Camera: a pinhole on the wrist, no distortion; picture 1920 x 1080 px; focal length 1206.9 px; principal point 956.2 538.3 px. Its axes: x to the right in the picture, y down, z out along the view. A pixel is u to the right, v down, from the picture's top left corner.
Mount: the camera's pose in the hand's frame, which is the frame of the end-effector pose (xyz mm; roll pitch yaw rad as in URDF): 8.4 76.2 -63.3 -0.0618 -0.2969 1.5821
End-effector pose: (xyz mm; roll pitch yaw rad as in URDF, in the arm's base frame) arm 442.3 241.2 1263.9 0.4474 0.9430 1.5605
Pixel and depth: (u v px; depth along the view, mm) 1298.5 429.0 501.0
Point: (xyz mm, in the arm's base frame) 586.0 611.0 1505.1
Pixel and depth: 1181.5 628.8 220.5
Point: 465.9 361.7 1378.0
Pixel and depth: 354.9 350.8 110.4
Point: 462.2 269.1 1260.0
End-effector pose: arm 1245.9 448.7 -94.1 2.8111 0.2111 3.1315
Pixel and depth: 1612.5 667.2 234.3
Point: 1308.8 634.3 -227.7
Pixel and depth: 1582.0 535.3 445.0
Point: 1341.2 744.5 -434.0
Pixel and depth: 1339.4 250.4 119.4
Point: 1225.4 542.6 -134.4
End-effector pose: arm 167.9 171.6 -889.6 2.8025 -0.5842 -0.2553
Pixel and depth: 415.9 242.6 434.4
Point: 466.5 221.9 -1141.7
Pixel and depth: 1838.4 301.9 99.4
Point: 159.3 41.8 -888.0
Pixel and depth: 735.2 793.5 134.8
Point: 163.7 140.3 -945.6
